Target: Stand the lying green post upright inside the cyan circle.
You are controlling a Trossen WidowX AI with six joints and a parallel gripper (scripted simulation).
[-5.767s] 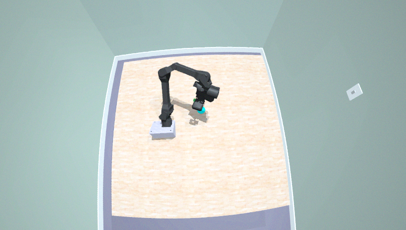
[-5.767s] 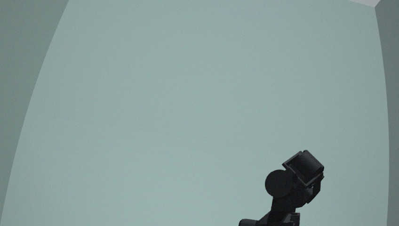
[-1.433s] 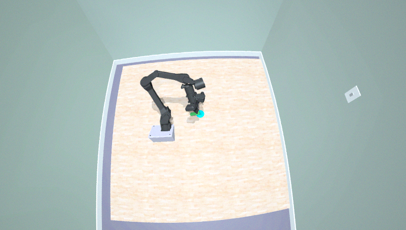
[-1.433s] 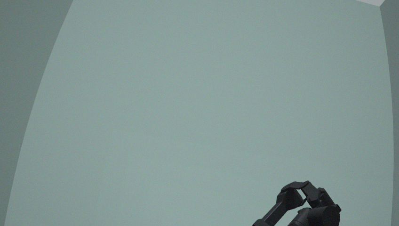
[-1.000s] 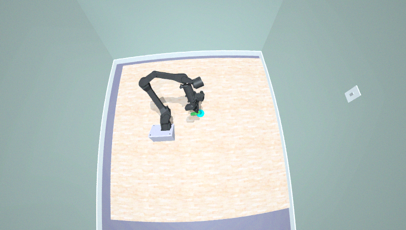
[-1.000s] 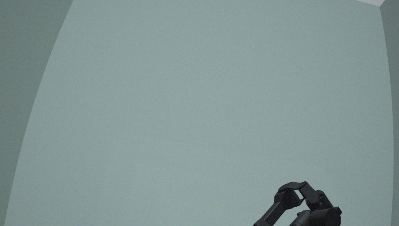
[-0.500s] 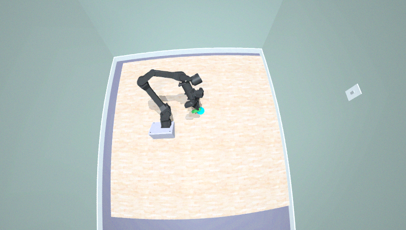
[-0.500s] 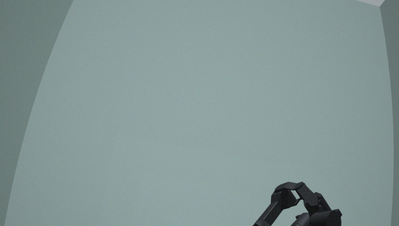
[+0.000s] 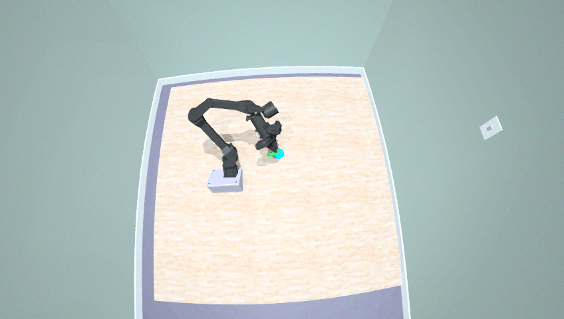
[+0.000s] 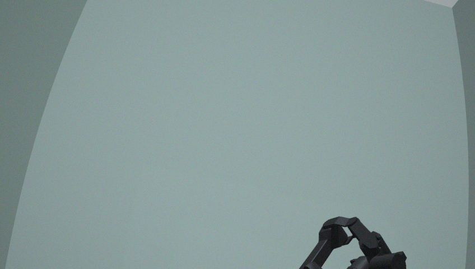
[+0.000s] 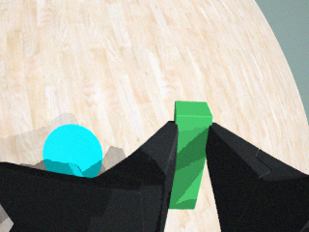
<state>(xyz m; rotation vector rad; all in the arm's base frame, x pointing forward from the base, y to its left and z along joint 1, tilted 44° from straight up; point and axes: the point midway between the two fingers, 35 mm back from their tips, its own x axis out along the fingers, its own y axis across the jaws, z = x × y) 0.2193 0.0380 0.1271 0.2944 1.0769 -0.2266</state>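
Now: the cyan circle 12 cm below my gripper tip, 4 cm to the left of it and 1 cm ahead of it. The rest, counted from my gripper tip: green post (2 cm behind, 1 cm below).
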